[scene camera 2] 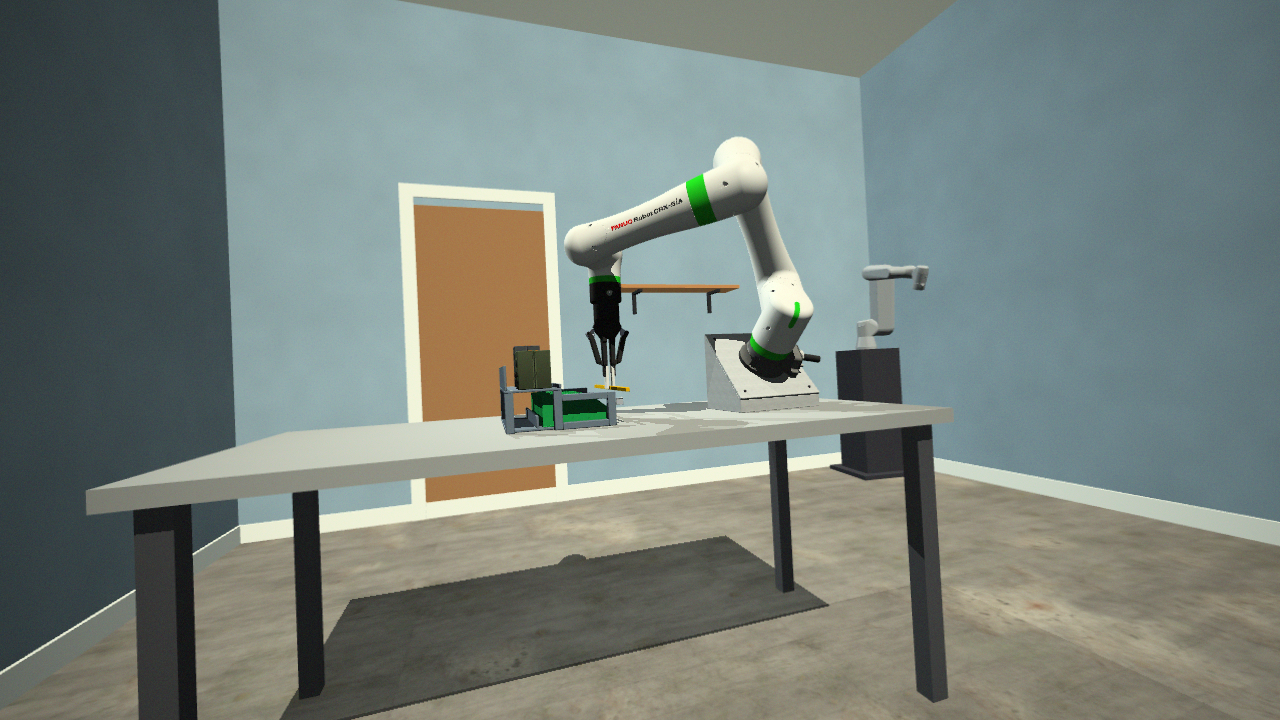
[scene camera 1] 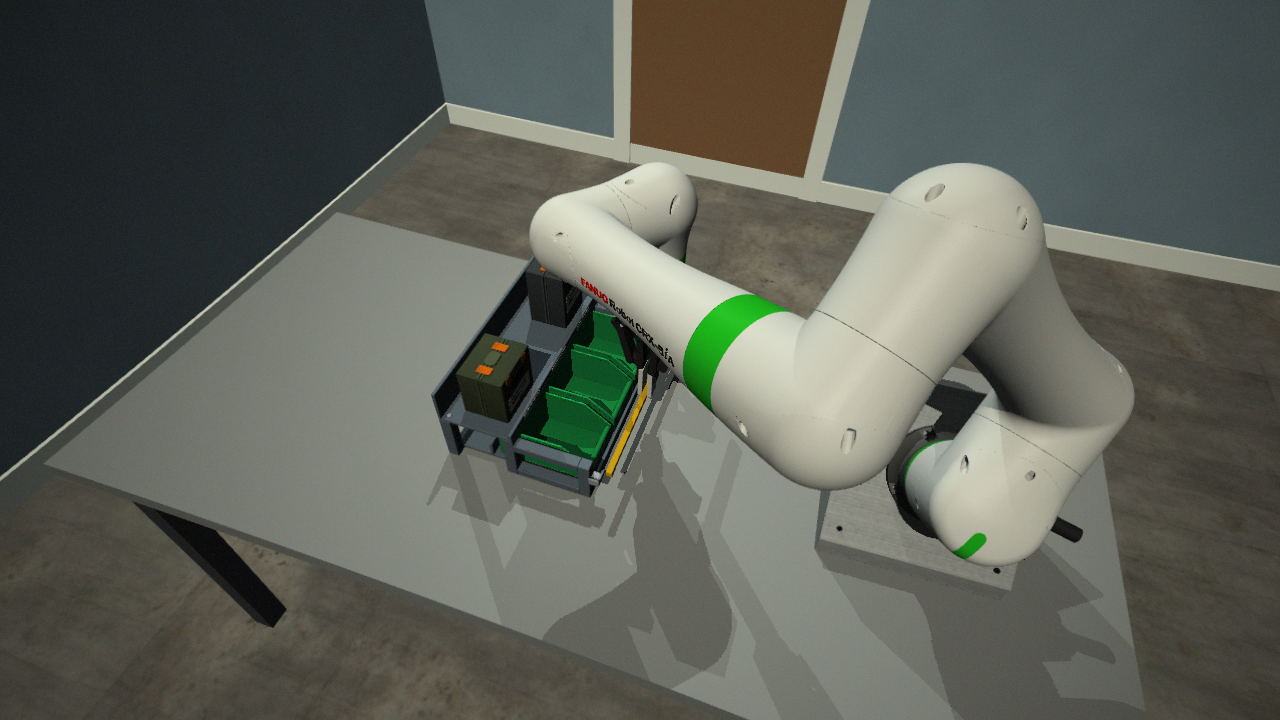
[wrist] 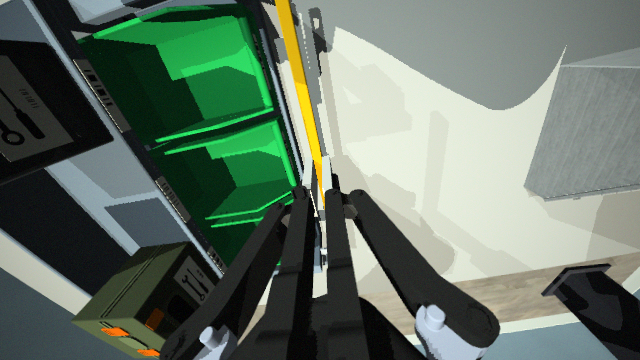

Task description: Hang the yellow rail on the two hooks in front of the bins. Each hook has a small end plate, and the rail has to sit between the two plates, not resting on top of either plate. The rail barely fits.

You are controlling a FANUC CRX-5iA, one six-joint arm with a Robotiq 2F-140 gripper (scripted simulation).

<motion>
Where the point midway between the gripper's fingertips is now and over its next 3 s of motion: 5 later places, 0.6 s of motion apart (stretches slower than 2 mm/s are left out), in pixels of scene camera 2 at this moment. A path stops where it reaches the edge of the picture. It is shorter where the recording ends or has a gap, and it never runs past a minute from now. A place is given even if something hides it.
My gripper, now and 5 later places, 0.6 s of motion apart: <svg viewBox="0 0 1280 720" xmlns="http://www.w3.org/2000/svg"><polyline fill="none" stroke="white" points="609,388 606,389 600,391 600,393 600,395 601,397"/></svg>
</motion>
